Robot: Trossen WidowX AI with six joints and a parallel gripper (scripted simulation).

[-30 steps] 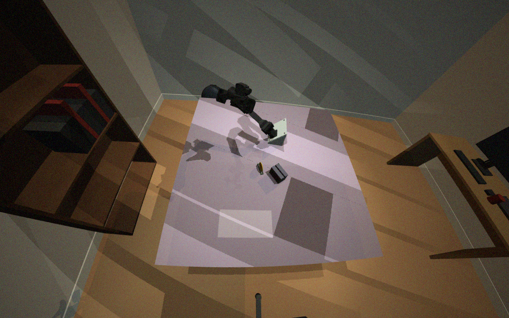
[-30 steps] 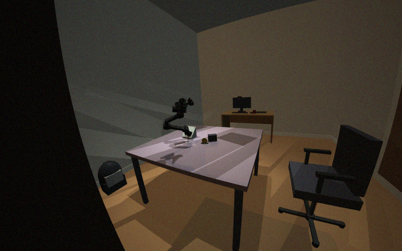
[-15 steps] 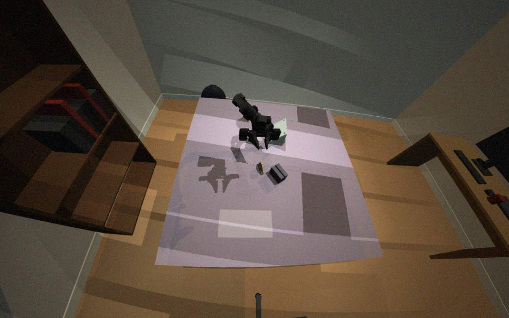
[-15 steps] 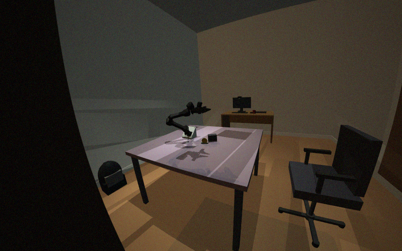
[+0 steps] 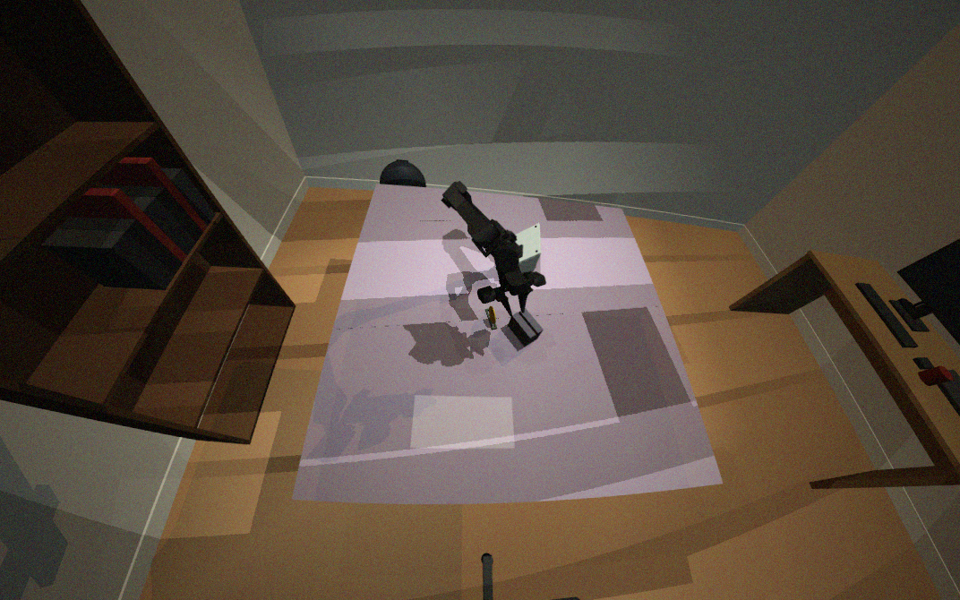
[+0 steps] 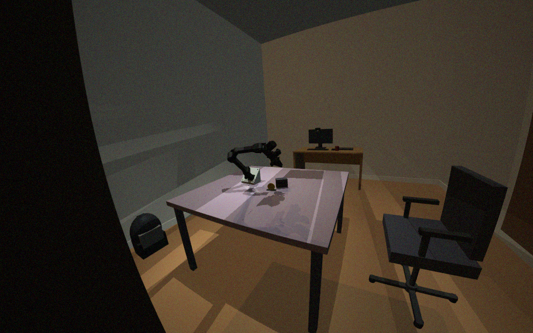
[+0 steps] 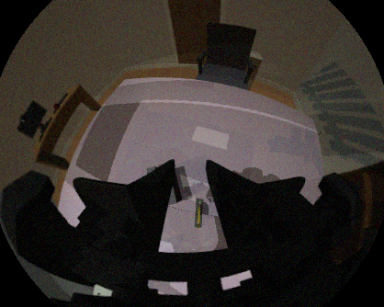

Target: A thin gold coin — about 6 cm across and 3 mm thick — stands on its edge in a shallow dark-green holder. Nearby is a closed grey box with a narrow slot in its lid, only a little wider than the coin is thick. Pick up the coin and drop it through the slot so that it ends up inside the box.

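My gripper tip is 180 mm above the gold coin, 90 mm past it and 50 mm to the left of it.
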